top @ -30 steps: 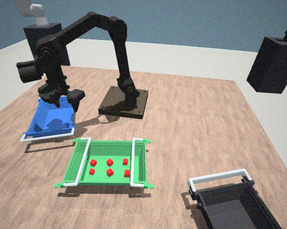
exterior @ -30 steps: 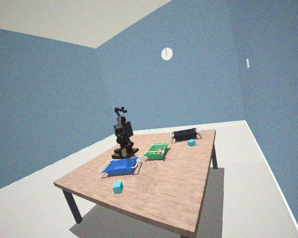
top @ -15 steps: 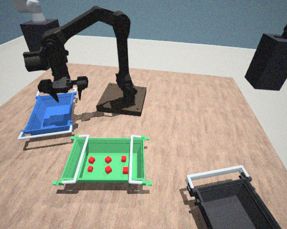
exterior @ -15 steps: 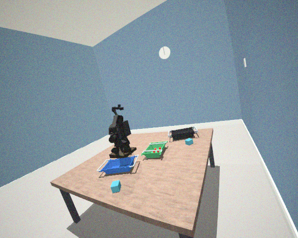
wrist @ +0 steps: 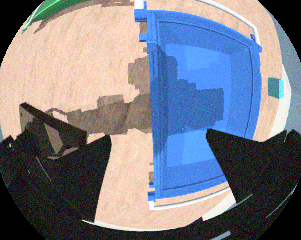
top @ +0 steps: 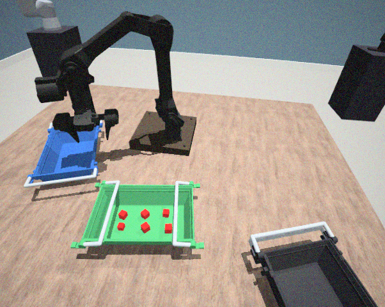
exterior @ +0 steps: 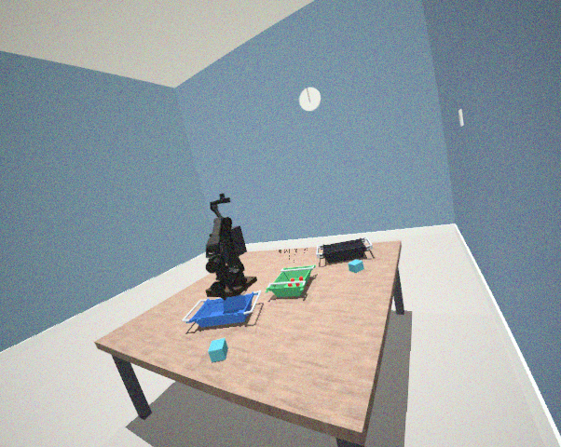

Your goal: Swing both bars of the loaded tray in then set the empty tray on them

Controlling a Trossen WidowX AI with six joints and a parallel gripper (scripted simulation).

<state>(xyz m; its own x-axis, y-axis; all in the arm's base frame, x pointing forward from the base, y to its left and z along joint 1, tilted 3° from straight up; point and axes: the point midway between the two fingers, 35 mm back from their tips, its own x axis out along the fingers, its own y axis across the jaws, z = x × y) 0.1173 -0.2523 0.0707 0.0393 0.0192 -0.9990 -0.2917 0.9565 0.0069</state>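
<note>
Right now my gripper tip is 2 cm short of the blue tray, 7 cm to the left of it and 3 cm above it.
</note>
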